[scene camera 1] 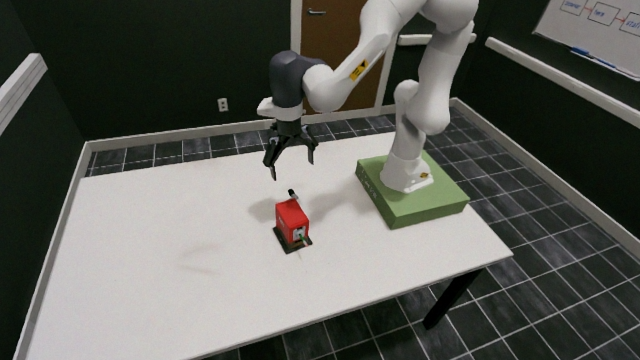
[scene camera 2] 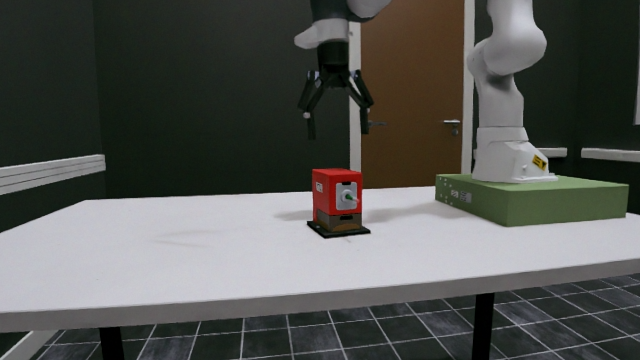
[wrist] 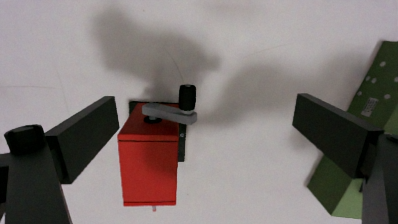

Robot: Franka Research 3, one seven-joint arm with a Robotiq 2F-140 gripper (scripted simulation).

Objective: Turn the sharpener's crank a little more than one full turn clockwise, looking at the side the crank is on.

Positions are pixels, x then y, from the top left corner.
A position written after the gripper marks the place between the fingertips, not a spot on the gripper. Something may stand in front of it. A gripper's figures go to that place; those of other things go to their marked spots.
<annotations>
The gripper [scene camera 1: 292, 170] is 1.06 m from the lens. A red pencil sharpener [scene camera 1: 292, 225]: 0.99 m from the lens.
</annotations>
